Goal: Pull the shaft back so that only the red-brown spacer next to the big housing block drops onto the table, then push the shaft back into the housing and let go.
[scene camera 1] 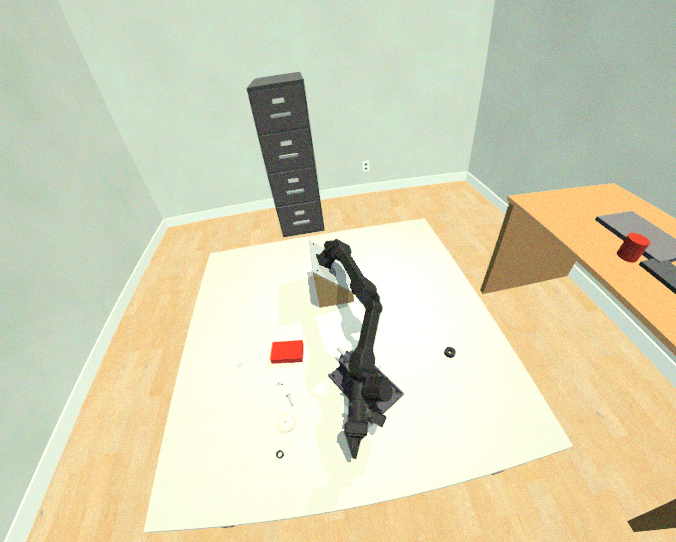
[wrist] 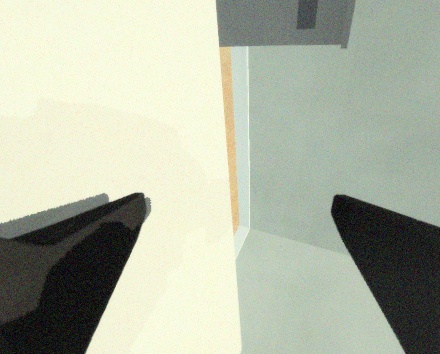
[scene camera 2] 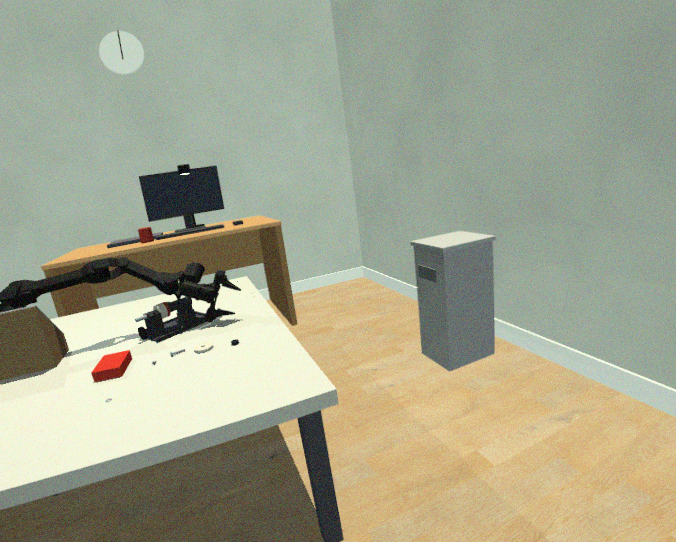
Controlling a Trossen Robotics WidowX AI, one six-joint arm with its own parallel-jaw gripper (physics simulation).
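Places are measured from the arm's base along level axes (x ahead, y left, z up), in millimetres.
Where they show: gripper, fingertip midpoint: (scene camera 1: 355, 455) (wrist: 238, 202) (scene camera 2: 238, 301); arm's base at its link origin: (scene camera 1: 323, 261) (scene camera 2: 10, 321).
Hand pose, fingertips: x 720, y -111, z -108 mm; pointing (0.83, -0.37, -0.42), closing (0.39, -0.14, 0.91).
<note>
Things, the pixels of their centre, and the offset from my fingertips. "spot": a spot on its surface instead. Level surfaces: height alone.
- white table at its surface level: dz -62 mm
- pale shaft at a spot on its surface: (scene camera 2: 142, 318) spot: dx -328, dy +59, dz +17 mm
- reddish-brown ringed part at the middle of its body: (scene camera 2: 160, 311) dx -266, dy +91, dz +17 mm
- red box at the middle of its body: (scene camera 2: 112, 365) (scene camera 1: 287, 351) dx -440, dy -127, dz -47 mm
- bolt at the middle of its body: (scene camera 2: 177, 351) (scene camera 1: 290, 399) dx -251, dy -154, dz -57 mm
- pale disc at the middle of its body: (scene camera 2: 203, 347) (scene camera 1: 286, 423) dx -175, dy -181, dz -58 mm
A dark fixture (scene camera 1: 396, 393) (scene camera 2: 157, 337) stands on the white table (scene camera 1: 496, 429) (scene camera 2: 225, 406) below the arm. In scene camera 2, a pale shaft (scene camera 2: 142, 318) sticks out of its left end, and its tip (scene camera 1: 339, 352) shows in scene camera 1. A pale and reddish-brown ringed part (scene camera 2: 163, 309) sits on the shaft line beside the taller dark housing block (scene camera 2: 184, 309); separate spacers cannot be told apart. My gripper (scene camera 1: 354, 453) (scene camera 2: 236, 300) (wrist: 238, 202) is open and empty, past the housing end, with its fingertips pointing away from the fixture. The arm hides much of the fixture in scene camera 1.
A red box (scene camera 1: 287, 351) (scene camera 2: 111, 365), a bolt (scene camera 1: 289, 399) (scene camera 2: 177, 352), a pale disc (scene camera 1: 286, 422) (scene camera 2: 203, 348) and a black ring (scene camera 1: 279, 453) (scene camera 2: 235, 342) lie beside the fixture. Another black ring (scene camera 1: 449, 352) lies across from them. A brown block (scene camera 1: 332, 291) (scene camera 2: 28, 344) stands near the arm's base.
</note>
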